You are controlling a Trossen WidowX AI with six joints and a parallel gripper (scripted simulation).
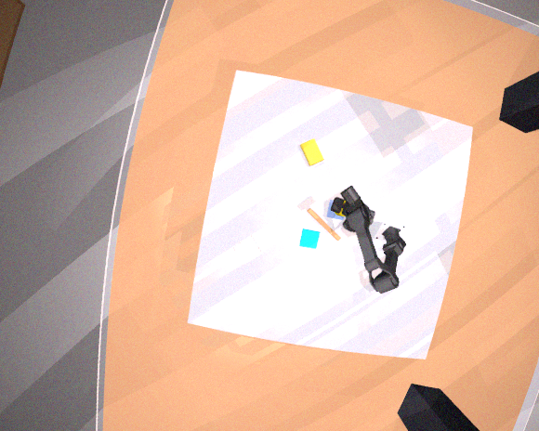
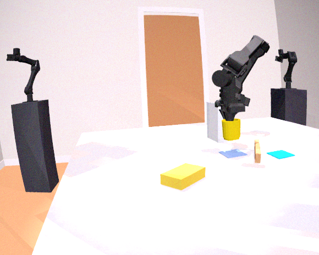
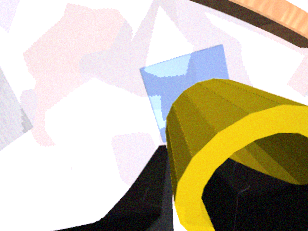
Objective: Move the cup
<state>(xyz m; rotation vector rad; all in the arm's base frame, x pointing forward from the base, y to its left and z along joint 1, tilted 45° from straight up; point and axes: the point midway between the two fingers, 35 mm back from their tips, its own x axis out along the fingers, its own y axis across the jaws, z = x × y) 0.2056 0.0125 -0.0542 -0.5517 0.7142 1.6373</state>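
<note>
Now: the cyan pad 180 mm to the left of my gripper tip, 110 mm ahead of it and 100 mm below it. Round my gripper tip: yellow cup 20 mm ahead; thin wooden bar 90 mm to the left, 80 mm below, 70 mm ahead.
</note>
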